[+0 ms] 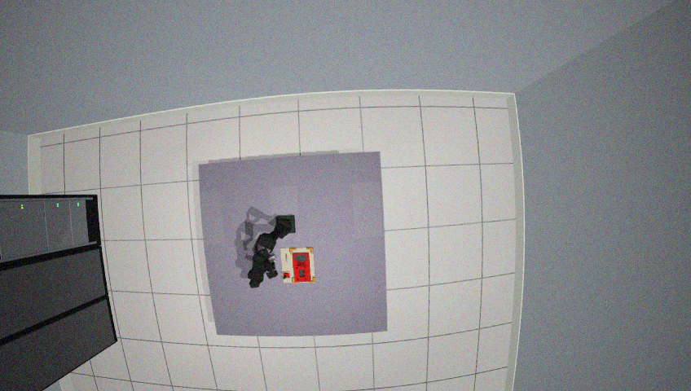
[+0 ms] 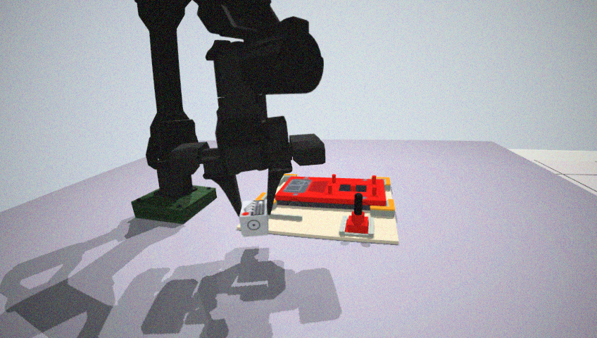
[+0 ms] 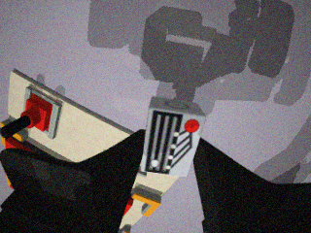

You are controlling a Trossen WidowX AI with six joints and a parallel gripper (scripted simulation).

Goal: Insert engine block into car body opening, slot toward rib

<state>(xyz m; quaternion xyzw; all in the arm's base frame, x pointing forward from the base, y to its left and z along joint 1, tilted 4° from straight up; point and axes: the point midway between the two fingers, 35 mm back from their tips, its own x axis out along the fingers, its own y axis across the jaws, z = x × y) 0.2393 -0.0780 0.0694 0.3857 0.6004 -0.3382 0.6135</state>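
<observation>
My gripper tip is 12 cm short of the black upright peg, 9 cm to the right of it and 2 cm above it. Also, from my gripper tip: engine block (1 cm below).
</observation>
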